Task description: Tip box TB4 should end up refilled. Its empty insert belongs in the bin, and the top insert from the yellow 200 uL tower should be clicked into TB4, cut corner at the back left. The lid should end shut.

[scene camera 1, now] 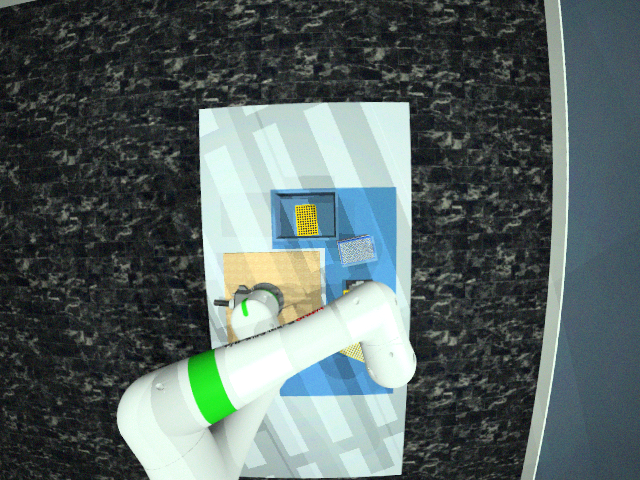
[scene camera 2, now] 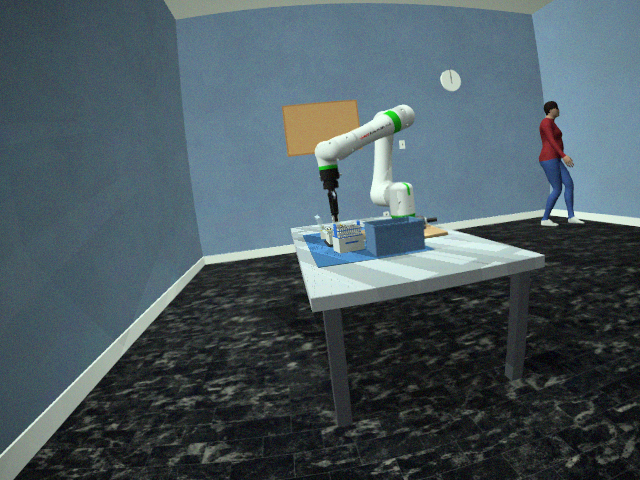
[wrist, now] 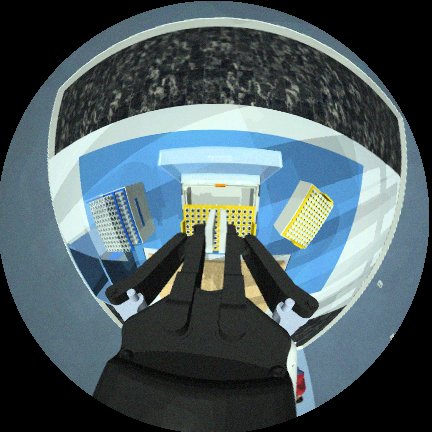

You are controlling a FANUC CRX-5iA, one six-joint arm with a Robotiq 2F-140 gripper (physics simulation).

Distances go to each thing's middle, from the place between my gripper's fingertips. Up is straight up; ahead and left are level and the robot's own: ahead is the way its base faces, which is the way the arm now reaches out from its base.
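The clear lid [wrist: 203, 164] is 8 cm ahead of my hand, 1 cm to the left of it and 3 cm above it, and going by their middles, it is the nearest to my hand of the things named here. I see the blue-and-white tip rack [scene camera 1: 359, 249] 20 cm to the left of my hand, 3 cm behind it and 1 cm below it. The yellow 200 uL tower [wrist: 305, 211] is 2 cm ahead of my hand, 19 cm to the right of it and 4 cm below it. Then there is the blue bin [scene camera 1: 326, 201], which is 22 cm behind my hand, 30 cm to the left of it and 1 cm below it; measured to their middles, the bin is the farthest from my hand of the things named here.
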